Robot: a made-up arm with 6 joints. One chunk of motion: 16 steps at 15 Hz.
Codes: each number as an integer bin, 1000 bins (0 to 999) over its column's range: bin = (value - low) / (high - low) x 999, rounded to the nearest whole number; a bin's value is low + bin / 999 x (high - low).
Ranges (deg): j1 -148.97..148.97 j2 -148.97..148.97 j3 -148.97..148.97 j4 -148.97..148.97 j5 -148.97..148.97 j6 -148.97..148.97
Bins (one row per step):
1: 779 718 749 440 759 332
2: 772 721 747 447 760 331
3: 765 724 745 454 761 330
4: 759 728 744 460 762 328
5: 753 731 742 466 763 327
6: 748 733 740 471 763 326
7: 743 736 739 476 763 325
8: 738 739 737 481 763 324
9: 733 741 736 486 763 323
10: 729 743 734 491 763 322
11: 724 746 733 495 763 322
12: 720 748 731 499 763 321
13: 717 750 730 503 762 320
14: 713 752 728 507 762 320
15: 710 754 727 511 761 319
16: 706 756 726 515 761 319
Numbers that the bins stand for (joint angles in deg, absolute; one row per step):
1: 83.36 65.17 74.41 -17.75 77.39 -49.95
2: 81.27 66.06 73.81 -15.66 77.69 -50.25
3: 79.18 66.95 73.22 -13.57 77.99 -50.55
4: 77.39 68.15 72.92 -11.78 78.29 -51.15
5: 75.60 69.04 72.32 -9.99 78.59 -51.45
6: 74.11 69.64 71.73 -8.50 78.59 -51.74
7: 72.62 70.53 71.43 -7.01 78.59 -52.04
8: 71.13 71.43 70.83 -5.52 78.59 -52.34
9: 69.64 72.02 70.53 -4.03 78.59 -52.64
10: 68.45 72.62 69.94 -2.54 78.59 -52.94
11: 66.95 73.52 69.64 -1.34 78.59 -52.94
12: 65.76 74.11 69.04 -0.15 78.59 -53.24
13: 64.87 74.71 68.74 1.04 78.29 -53.53
14: 63.67 75.31 68.15 2.24 78.29 -53.53
15: 62.78 75.90 67.85 3.43 77.99 -53.83
16: 61.59 76.50 67.55 4.62 77.99 -53.83

